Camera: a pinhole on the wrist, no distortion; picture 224 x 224 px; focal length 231.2 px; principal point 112.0 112.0 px. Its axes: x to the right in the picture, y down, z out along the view. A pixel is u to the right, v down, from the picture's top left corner.
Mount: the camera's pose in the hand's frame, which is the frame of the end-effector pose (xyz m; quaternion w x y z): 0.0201 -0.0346 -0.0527 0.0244 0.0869 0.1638 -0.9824
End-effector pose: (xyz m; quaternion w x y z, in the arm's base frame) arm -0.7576 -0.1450 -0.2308 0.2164 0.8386 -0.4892 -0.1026
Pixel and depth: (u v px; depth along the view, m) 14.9 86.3 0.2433
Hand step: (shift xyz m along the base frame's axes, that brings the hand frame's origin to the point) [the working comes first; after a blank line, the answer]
In the camera's frame: -0.1022 -0.0270 0.2433

0.0295 -0.0841 -0.2146
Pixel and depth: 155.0 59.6 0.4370
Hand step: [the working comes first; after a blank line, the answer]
In the camera's frame: 0.0813 -0.0990 0.4370

-0.1458 0.0587 -0.3735
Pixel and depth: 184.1 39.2 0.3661
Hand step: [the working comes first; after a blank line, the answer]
In the camera's frame: 0.1142 -0.1153 0.3661

-0.1605 0.0792 -0.2978
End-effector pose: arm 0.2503 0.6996 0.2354 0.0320 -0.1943 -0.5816 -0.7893
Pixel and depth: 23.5 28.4 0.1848
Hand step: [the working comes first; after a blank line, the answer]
In the camera's frame: -0.0707 -0.0668 0.1848

-0.0174 0.1619 0.0293
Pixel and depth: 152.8 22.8 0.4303
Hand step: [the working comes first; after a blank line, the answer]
In the camera's frame: 0.0759 -0.1660 0.4303

0.2256 0.3424 0.0312
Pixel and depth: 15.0 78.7 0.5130
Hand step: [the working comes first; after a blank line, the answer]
In the camera's frame: -0.2152 -0.0739 0.5130

-0.0357 0.5193 0.0541
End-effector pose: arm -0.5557 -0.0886 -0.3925 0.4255 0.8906 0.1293 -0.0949
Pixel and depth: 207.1 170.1 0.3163
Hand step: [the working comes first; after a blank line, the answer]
In the camera's frame: 0.1301 0.0795 0.3163

-0.2238 -0.0440 -0.2350
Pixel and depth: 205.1 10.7 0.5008
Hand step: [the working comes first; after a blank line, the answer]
In the camera's frame: 0.2017 -0.2194 0.5008

-0.2870 -0.3947 -0.1960
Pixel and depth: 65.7 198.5 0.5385
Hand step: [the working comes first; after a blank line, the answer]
In the camera's frame: -0.1078 0.2015 0.5385

-0.0966 -0.0672 -0.5578
